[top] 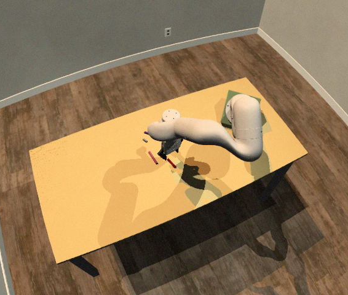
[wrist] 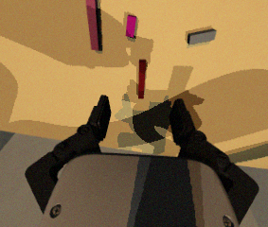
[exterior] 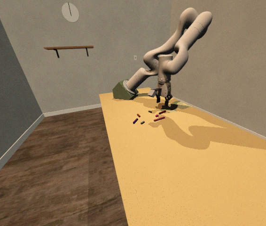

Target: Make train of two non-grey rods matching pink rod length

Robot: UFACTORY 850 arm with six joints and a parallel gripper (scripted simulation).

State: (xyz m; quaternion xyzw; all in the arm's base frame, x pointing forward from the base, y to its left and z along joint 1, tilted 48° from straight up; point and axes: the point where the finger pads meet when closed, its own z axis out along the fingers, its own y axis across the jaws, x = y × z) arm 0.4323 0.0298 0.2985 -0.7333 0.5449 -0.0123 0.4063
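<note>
My gripper is now 90 mm above the red rod, 10 mm to the right of it and 10 mm past it. The rest, counted from my hand: magenta rod (90 mm below, 50 mm to the right, 40 mm ahead); then orange rod (180 mm to the right, 90 mm below, 10 mm ahead); then pink rod (90 mm below, 90 mm ahead, 40 mm to the right).
</note>
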